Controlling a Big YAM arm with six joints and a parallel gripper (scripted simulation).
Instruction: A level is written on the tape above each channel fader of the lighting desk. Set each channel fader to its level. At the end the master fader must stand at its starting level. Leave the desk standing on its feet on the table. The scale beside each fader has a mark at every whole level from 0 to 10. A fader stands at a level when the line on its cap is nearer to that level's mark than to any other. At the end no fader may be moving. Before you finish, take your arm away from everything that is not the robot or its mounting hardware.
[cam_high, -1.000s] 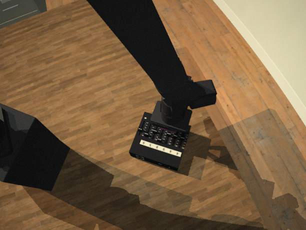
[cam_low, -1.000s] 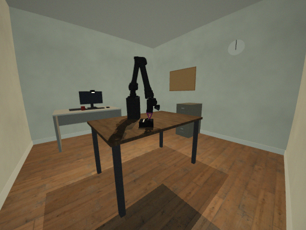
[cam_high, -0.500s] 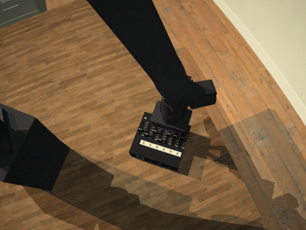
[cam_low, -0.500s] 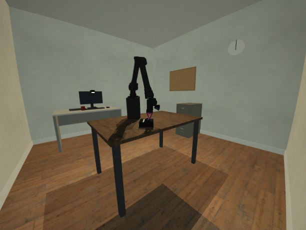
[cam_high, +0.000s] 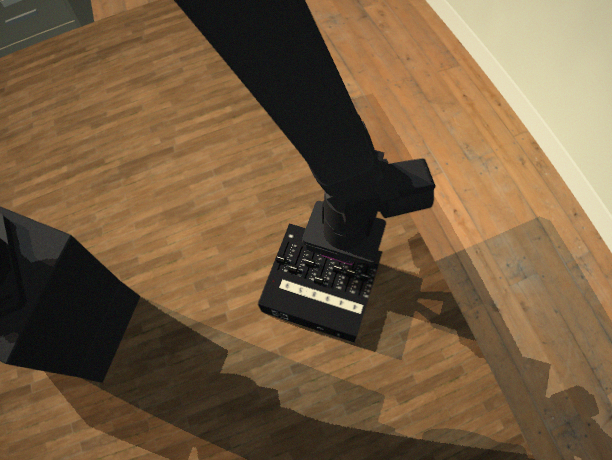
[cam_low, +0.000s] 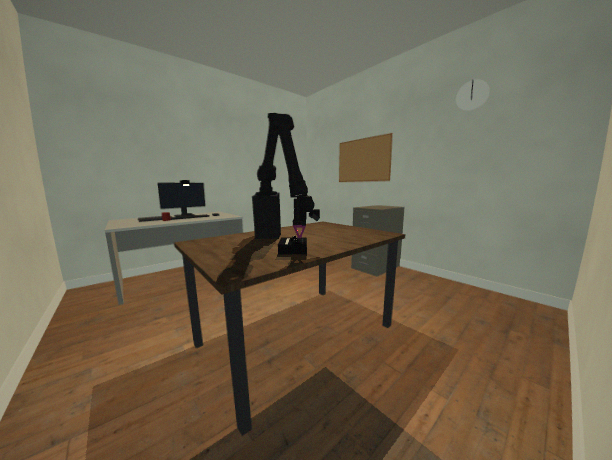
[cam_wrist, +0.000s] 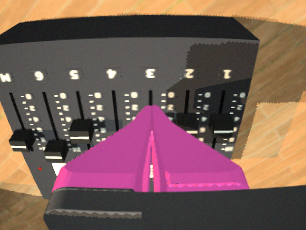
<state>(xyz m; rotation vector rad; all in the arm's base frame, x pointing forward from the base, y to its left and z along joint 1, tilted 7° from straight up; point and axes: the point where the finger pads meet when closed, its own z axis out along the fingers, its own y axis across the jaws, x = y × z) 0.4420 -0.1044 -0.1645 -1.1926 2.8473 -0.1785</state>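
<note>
Right now the channel 3 fader cap is 2 cm below my hand, 1 cm to the right of it and 1 cm behind it. From my hand the other things lie so: channel 1 fader cap 4 cm to the right, 2 cm below, 2 cm ahead; then channel 2 fader cap 3 cm to the right, 2 cm below; then channel 4 fader 5 cm behind, 2 cm below, 1 cm to the right.
</note>
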